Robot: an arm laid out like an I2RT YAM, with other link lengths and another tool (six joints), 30 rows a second.
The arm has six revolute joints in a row. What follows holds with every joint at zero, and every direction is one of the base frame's.
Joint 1 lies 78.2 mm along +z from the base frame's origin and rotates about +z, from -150 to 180 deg.
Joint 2 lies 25 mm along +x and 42.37 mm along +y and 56.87 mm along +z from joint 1 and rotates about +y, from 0 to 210 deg.
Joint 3 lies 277.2 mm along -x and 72.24 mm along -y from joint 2 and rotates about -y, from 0 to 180 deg.
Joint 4 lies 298.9 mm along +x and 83.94 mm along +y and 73.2 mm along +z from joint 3 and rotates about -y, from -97 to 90 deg.
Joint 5 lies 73.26 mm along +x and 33.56 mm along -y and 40.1 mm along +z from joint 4 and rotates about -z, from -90 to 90 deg.
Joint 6 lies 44.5 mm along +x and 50.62 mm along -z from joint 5 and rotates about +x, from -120 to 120 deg.
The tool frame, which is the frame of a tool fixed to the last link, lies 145 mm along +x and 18 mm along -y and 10 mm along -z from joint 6; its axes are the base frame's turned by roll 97.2, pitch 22.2 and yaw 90 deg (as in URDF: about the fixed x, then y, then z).
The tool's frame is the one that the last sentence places.
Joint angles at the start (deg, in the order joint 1, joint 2, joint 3, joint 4, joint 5, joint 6): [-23.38, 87.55, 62.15, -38.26, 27.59, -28.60]
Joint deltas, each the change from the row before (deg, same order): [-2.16, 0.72, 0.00, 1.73, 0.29, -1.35]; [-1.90, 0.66, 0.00, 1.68, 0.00, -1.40]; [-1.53, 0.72, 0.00, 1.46, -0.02, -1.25]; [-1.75, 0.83, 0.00, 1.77, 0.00, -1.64]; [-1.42, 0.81, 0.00, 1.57, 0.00, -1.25]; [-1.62, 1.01, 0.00, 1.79, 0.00, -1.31]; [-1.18, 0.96, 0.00, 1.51, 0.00, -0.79]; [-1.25, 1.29, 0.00, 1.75, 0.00, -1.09]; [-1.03, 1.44, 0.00, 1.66, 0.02, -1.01]
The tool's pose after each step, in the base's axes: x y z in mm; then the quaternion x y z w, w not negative. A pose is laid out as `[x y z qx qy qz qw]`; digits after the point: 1 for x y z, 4 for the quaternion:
[336.7 -256.5 136.3 0.5588 0.7579 -0.2562 0.2186]
[333.8 -270.6 134.9 0.5629 0.7523 -0.2619 0.2205]
[331.5 -282.1 132.7 0.5653 0.7485 -0.2669 0.2212]
[328.6 -295.5 130.4 0.5666 0.7448 -0.2735 0.2222]
[326.2 -306.7 127.8 0.5682 0.7414 -0.2788 0.2229]
[322.9 -319.4 124.2 0.5706 0.7372 -0.2848 0.2231]
[320.6 -329.0 120.3 0.5735 0.7334 -0.2888 0.2233]
[318.2 -339.4 114.4 0.5746 0.7309 -0.2939 0.2220]
[316.4 -348.3 107.1 0.5747 0.7297 -0.2985 0.2193]

